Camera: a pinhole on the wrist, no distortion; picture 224 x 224 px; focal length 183.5 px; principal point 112.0 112.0 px. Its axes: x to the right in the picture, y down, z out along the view. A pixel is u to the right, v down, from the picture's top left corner.
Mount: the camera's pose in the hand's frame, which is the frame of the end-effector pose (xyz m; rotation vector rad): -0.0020 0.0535 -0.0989 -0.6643 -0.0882 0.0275
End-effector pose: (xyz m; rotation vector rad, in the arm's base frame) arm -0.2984 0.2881 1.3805 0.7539 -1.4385 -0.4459
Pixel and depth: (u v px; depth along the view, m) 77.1 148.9 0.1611
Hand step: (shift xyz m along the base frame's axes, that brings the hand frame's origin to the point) -0.0389 0.1546 0.0889
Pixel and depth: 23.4 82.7 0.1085
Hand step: -0.0170 0.1179 0.0266
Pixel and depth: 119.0 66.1 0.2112
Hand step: -0.1224 0.0892 0.0860
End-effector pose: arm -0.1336 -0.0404 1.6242 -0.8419 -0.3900 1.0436
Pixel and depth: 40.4 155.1 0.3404
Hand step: -0.3387 -0.0226 -0.1588
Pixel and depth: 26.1 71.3 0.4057
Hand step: -0.4093 -0.0370 0.0179
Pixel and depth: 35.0 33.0 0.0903
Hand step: -0.0638 -0.0268 -0.0582
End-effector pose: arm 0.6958 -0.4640 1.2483 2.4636 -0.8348 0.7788
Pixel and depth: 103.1 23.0 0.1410
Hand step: -0.0507 -0.0827 -0.0360
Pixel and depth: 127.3 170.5 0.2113
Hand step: -0.1471 -0.1862 0.0270
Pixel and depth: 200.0 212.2 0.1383
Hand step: -0.1089 -0.1510 0.0982
